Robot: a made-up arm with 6 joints.
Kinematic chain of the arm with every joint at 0, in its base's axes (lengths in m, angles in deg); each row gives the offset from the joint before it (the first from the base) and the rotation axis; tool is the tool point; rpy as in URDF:
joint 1: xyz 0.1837 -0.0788 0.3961 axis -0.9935 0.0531 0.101
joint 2: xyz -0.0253 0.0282 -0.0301 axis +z
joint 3: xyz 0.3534 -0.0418 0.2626 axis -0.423 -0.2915 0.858
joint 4: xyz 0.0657 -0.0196 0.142 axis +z
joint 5: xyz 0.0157 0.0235 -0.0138 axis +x
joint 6: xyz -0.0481 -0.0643 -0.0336 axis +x
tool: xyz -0.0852 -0.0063 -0.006 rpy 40 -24.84 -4.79
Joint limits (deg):
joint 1: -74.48..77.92
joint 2: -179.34..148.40
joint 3: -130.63..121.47
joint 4: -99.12..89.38
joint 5: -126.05..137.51
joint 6: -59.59..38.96
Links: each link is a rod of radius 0.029 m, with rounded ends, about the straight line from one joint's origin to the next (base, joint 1, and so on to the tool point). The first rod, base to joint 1, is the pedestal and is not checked.
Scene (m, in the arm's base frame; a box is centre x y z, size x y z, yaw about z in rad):
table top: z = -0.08
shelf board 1: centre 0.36 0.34 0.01 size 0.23 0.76 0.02 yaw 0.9
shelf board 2: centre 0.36 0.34 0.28 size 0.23 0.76 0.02 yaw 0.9
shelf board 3: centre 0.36 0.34 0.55 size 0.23 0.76 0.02 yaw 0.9
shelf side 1: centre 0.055 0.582 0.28 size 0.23 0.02 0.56 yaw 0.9
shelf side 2: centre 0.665 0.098 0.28 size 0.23 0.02 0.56 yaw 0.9
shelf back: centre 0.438 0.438 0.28 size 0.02 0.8 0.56 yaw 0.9
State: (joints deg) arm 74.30 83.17 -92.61 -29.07 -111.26 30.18
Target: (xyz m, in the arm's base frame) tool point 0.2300 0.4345 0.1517
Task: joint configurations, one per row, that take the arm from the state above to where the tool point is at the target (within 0.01 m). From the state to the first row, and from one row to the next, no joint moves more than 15 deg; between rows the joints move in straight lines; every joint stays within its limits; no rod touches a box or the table.
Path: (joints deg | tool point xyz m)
1: 72.37 92.90 -94.67 -19.79 -103.16 31.18 | 0.2300 0.4345 0.1517

